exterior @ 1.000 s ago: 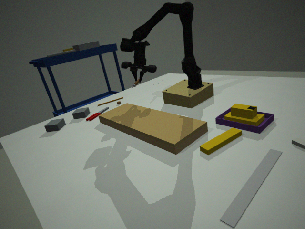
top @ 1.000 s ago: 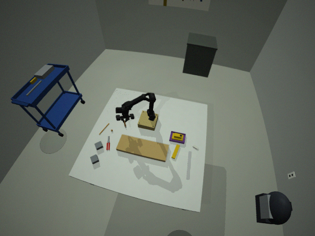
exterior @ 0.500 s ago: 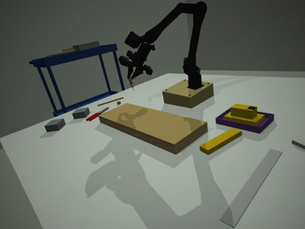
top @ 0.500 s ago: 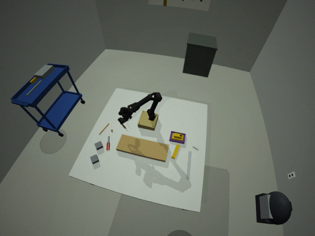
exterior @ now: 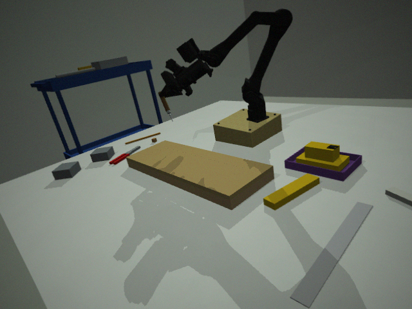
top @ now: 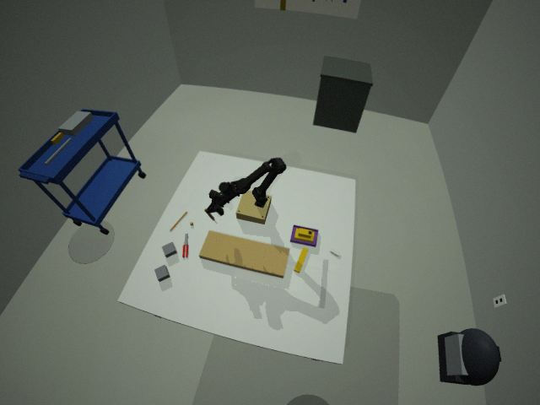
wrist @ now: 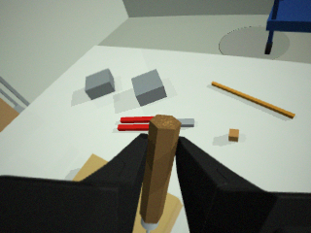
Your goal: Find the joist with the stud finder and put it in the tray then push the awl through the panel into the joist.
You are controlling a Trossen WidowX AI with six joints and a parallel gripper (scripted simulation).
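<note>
The awl is 30 mm to the left of my gripper tip and 50 mm below it. Also, from my gripper tip: purple tray 190 mm behind, 560 mm to the left, 200 mm below; then yellow stud finder 200 mm behind, 580 mm to the left, 170 mm below; then thin wooden stick 30 mm ahead, 250 mm to the right, 210 mm below.
</note>
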